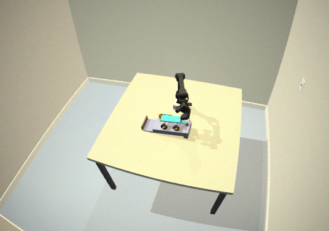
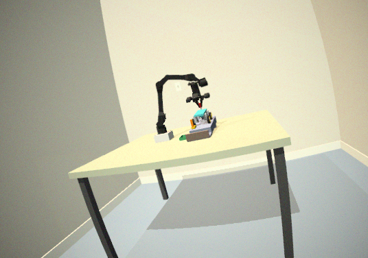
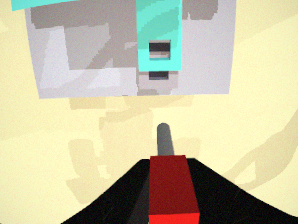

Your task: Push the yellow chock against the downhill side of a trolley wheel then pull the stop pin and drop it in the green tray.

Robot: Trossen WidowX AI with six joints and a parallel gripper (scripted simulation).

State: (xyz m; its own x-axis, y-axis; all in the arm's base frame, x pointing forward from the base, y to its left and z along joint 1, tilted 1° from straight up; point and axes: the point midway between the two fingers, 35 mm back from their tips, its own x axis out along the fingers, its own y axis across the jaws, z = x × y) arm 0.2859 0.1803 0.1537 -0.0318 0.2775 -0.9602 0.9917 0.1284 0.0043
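My gripper tip is now 7 cm past the green tray, 26 cm to the left of it and 19 cm above it. From my gripper tip the other things lie so: grey ramp: 4 cm ahead, 14 cm to the right, 13 cm below; then red-headed stop pin: right at my gripper tip; then teal trolley: 4 cm ahead, 14 cm to the right, 7 cm below.
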